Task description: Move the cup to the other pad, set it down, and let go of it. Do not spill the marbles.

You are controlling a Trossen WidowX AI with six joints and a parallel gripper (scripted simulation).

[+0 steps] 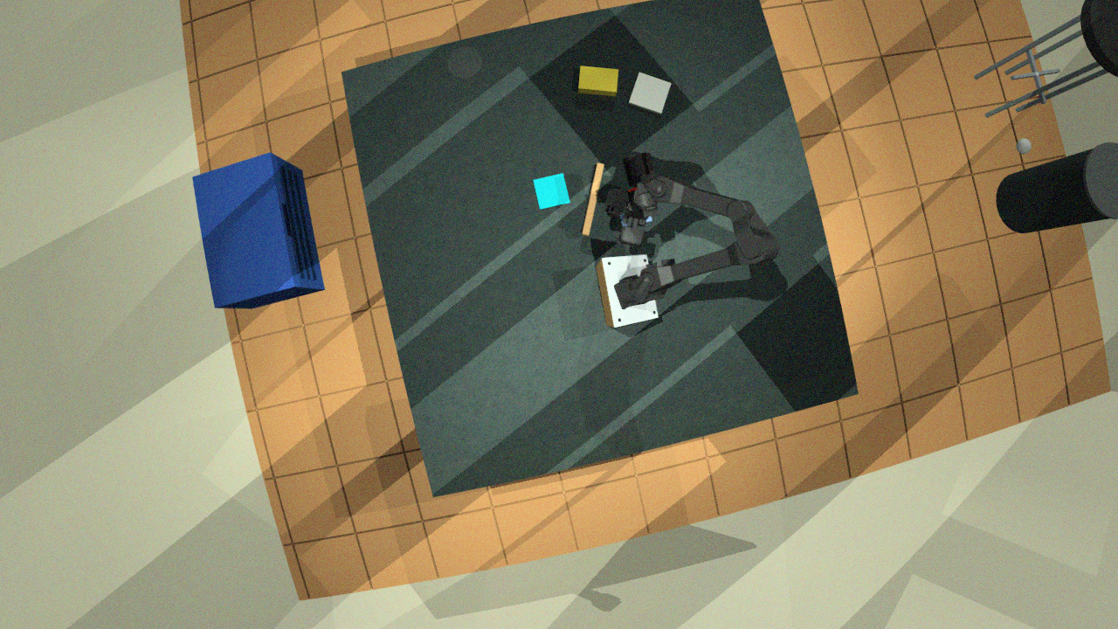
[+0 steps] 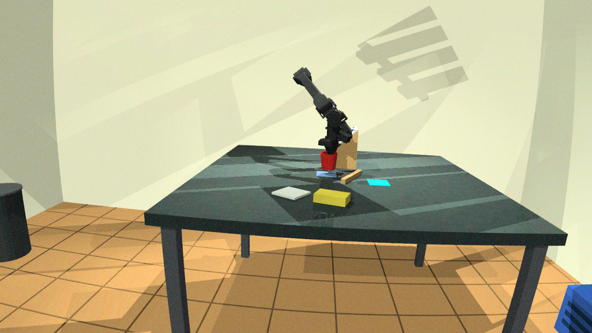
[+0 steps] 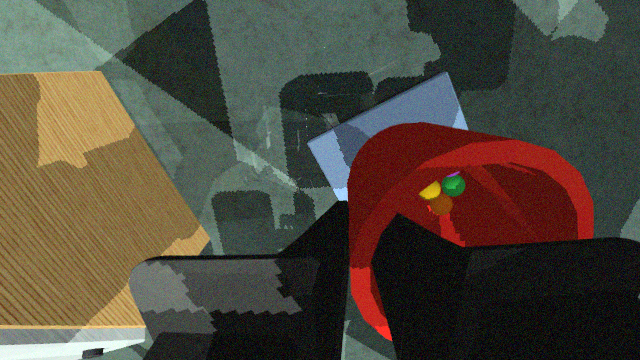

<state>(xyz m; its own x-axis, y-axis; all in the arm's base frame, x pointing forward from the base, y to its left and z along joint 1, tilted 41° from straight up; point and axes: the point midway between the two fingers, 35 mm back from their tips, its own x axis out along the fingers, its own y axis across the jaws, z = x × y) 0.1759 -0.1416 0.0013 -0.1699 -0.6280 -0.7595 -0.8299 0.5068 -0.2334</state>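
Right now my gripper tip is 160 mm short of the cyan pad, 180 mm to the right of it and 70 mm above it. The rest, counted from my gripper tip: pale blue pad: 20 mm ahead, 20 mm to the right, 70 mm below; then red cup: 30 mm ahead, 20 mm to the right; then wooden stick: 90 mm ahead, 80 mm to the left, 60 mm below.
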